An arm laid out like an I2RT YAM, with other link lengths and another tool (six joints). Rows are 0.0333 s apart.
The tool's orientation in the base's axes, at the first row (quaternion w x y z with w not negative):
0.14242, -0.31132, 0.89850, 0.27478
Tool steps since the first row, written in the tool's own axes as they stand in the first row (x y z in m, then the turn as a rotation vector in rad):
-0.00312, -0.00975, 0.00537, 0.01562, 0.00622, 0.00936
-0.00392, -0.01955, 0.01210, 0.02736, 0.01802, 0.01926
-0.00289, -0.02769, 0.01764, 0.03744, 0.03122, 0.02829
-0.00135, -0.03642, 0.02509, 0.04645, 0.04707, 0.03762
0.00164, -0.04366, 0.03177, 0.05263, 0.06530, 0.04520
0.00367, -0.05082, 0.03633, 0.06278, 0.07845, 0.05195
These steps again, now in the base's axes. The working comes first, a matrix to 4 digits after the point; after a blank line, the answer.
The tool's axes in the first row as the columns of a matrix, in the base's axes (used below as rounded here):
-0.7656, -0.6377, 0.0848
-0.4812, 0.6552, 0.5825
-0.4270, 0.4051, -0.8084

0.00906, -0.00176, -0.00696, -0.01513, 0.00201, -0.01172
0.01649, -0.00387, -0.01603, -0.03080, 0.00986, -0.01995
0.02137, -0.00648, -0.02424, -0.04617, 0.01892, -0.02621
0.02639, -0.00860, -0.03446, -0.06239, 0.03040, -0.03118
0.02928, -0.01089, -0.04407, -0.07810, 0.04379, -0.03256
0.03268, -0.01390, -0.05152, -0.09369, 0.05145, -0.03702

